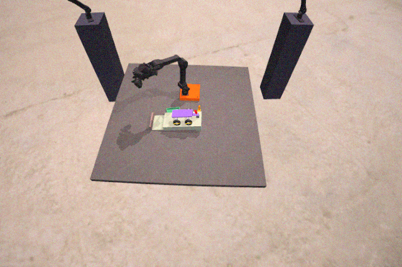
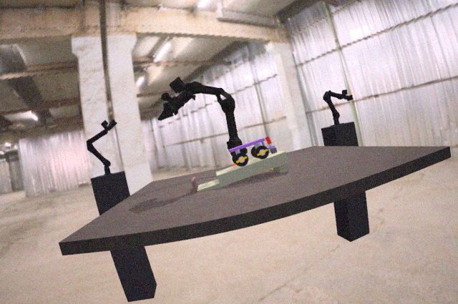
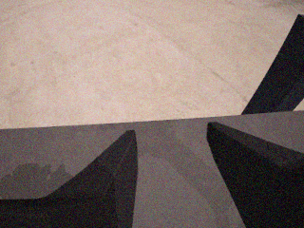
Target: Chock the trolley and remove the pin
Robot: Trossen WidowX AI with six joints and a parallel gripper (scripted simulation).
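Right now the red-headed stop pin is 49 cm to the left of my gripper tip, 23 cm below it and 17 cm ahead of it. Round my gripper tip: yellow chock 52 cm to the left, 34 cm below, 6 cm ahead; then purple trolley 38 cm to the left, 25 cm below, 18 cm ahead; then brown bar 33 cm below, 16 cm ahead, 11 cm to the left.
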